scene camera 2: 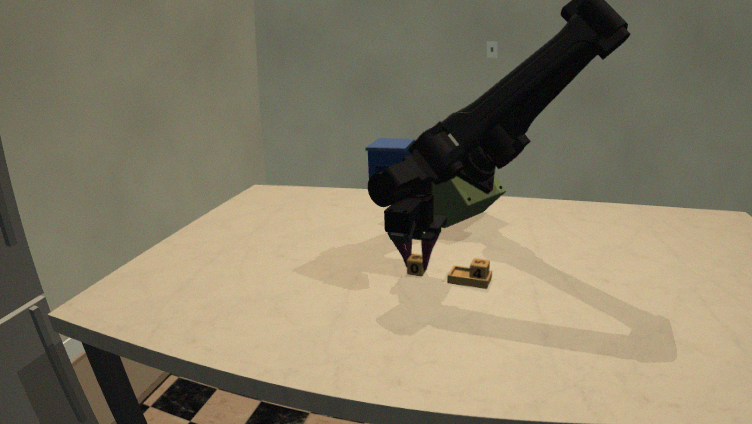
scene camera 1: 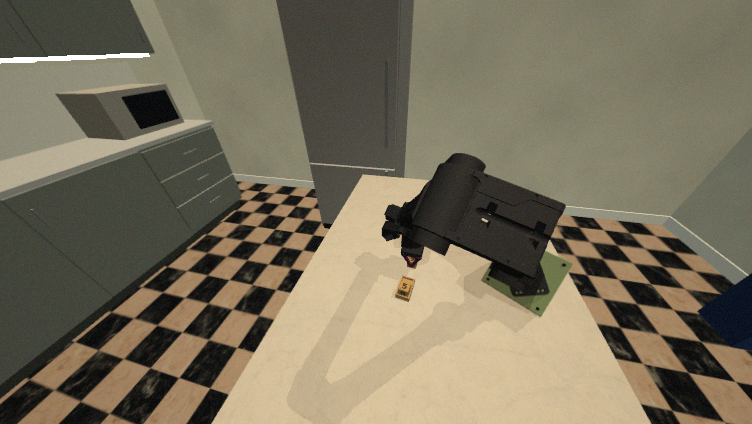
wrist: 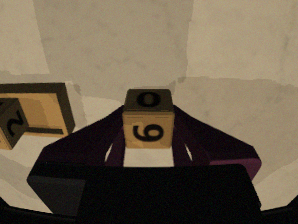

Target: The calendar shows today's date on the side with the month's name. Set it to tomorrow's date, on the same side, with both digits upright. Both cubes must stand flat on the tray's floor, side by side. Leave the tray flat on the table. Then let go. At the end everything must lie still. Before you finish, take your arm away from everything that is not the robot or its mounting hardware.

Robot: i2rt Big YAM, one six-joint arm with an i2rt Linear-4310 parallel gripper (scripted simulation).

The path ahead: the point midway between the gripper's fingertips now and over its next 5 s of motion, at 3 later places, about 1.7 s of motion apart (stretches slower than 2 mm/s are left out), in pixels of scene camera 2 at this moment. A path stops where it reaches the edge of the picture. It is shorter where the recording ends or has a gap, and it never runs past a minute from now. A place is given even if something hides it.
My gripper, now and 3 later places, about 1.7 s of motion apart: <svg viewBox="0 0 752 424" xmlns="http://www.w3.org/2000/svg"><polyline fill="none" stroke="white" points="416,267 415,266 414,227 415,240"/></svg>
